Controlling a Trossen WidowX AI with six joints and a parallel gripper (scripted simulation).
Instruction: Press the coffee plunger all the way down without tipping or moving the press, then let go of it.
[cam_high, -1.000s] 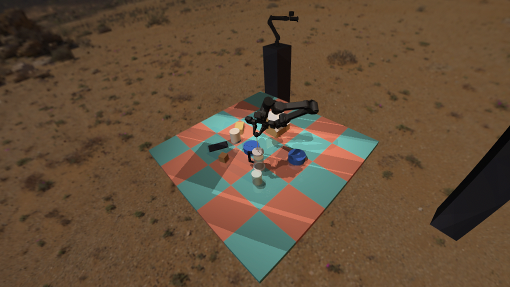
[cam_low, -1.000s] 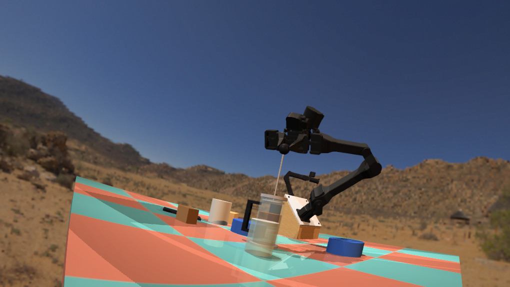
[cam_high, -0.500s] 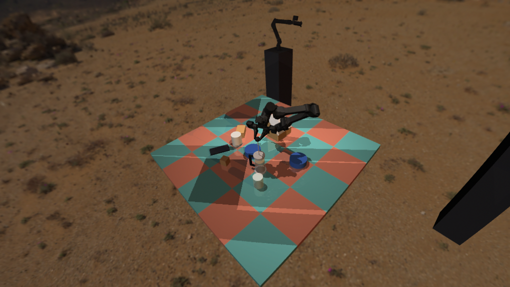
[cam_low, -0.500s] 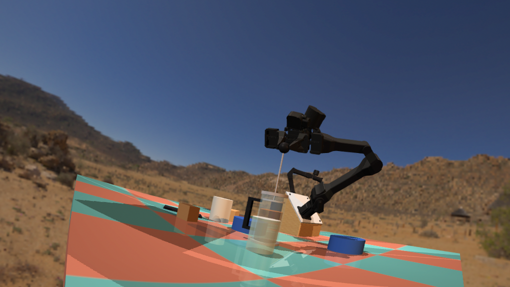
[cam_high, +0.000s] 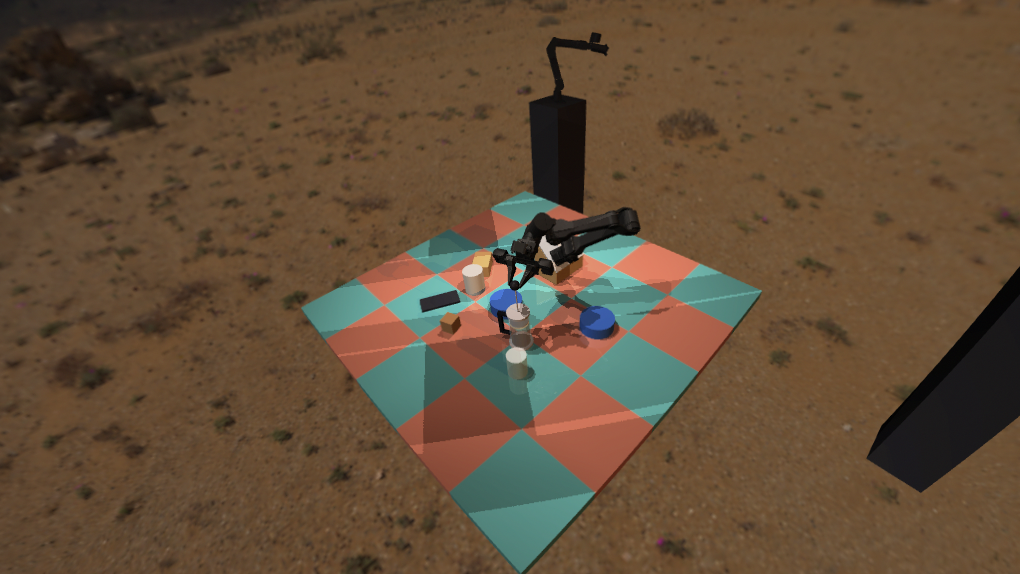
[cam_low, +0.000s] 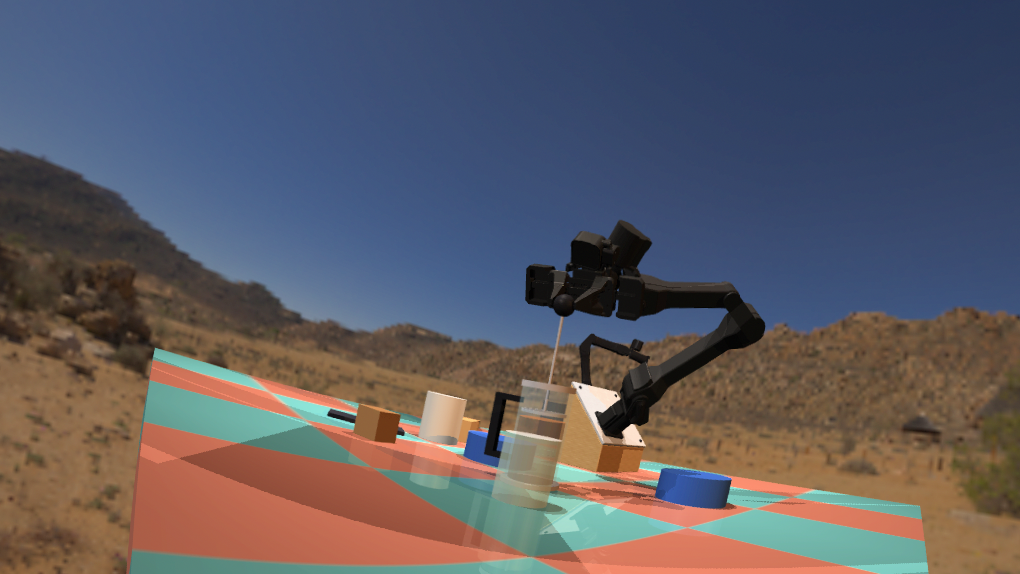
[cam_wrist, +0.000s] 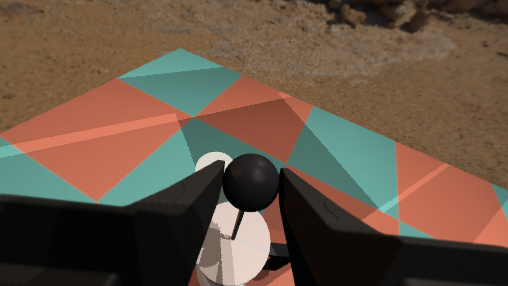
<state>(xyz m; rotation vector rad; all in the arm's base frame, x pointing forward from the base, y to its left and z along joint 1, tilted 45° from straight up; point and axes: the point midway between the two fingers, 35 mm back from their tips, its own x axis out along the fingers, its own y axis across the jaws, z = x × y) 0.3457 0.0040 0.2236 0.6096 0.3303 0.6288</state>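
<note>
The coffee press lies 130 mm below my gripper tip and 20 mm to the right of it. The rest, counted from my gripper tip: cream cup (350 mm to the right, 210 mm below, 70 mm behind).
</note>
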